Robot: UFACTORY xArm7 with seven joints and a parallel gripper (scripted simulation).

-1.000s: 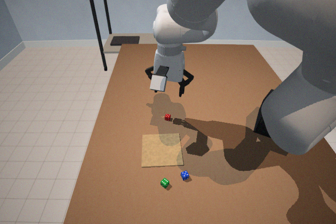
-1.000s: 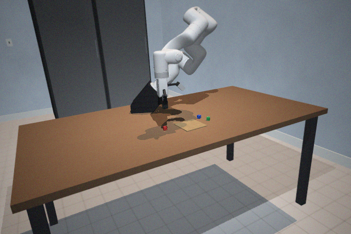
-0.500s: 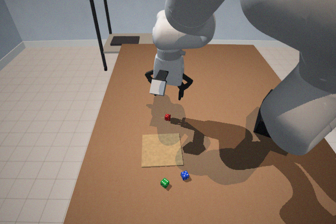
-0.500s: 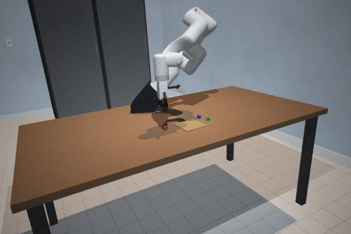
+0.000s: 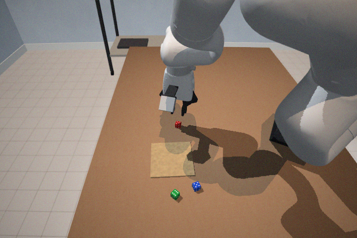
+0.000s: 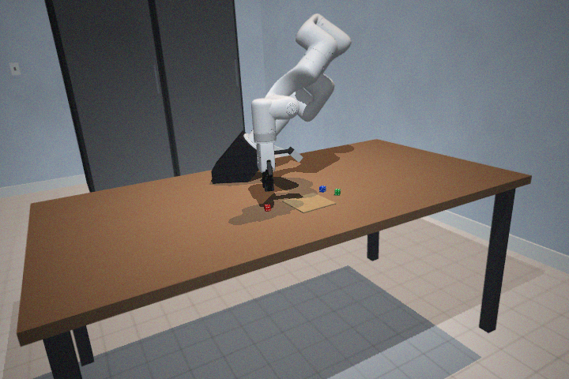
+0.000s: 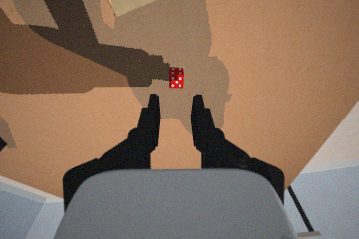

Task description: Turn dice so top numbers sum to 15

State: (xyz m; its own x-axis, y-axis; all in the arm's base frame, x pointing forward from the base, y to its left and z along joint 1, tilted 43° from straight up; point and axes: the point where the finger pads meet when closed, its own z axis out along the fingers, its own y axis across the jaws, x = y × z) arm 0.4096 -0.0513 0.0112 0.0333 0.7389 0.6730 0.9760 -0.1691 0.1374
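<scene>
Right now my hand is 90 mm above the red die and 10 mm to the left of it. Round my hand: blue die (240 mm to the left, 110 mm behind, 90 mm below); then tan mat (150 mm to the left, 100 mm below, 10 mm behind); then green die (280 mm to the left, 90 mm below, 60 mm behind).
</scene>
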